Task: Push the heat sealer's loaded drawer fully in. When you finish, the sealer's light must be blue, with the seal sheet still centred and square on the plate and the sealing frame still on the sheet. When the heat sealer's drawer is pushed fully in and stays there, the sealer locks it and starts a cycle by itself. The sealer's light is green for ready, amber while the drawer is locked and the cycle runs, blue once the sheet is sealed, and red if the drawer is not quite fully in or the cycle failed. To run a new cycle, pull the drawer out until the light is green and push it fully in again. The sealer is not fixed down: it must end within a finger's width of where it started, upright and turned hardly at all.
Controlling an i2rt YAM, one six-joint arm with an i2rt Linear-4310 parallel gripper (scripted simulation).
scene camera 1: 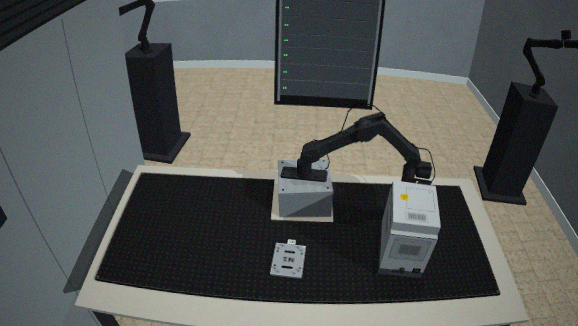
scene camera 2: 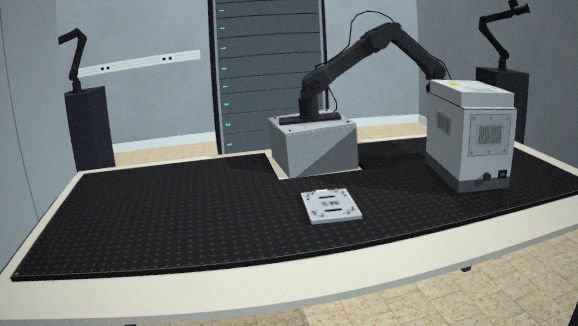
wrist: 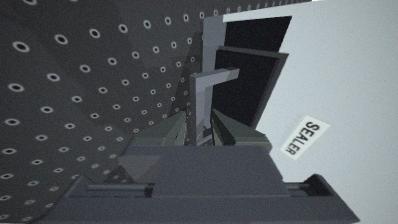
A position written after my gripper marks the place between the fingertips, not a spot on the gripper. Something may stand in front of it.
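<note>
My gripper (wrist: pixel 199 111) is there for me to see. I can see a heat sealer too, and you'd find the sealer (scene camera 2: pixel 470 131), (scene camera 1: pixel 414 227), (wrist: pixel 323 112).
</note>
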